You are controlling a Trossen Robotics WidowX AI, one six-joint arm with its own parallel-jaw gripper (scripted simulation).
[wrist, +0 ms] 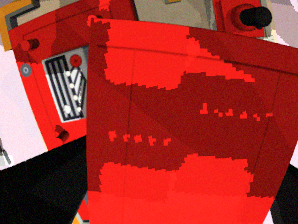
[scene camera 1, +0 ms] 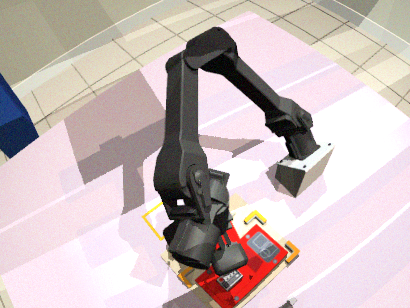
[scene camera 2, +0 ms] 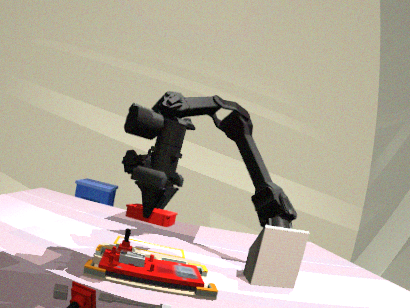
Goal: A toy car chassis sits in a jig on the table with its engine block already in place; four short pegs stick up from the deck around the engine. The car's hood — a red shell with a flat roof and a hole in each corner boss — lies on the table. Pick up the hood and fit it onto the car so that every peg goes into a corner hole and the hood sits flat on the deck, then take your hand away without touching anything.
Observation:
My gripper (scene camera 2: pixel 151 216) holds a red hood (wrist: pixel 177 117). I also see a grey engine block (wrist: pixel 69 67).
My gripper is seen too in the wrist view (wrist: pixel 187 158) and in scene camera 1 (scene camera 1: pixel 213 239).

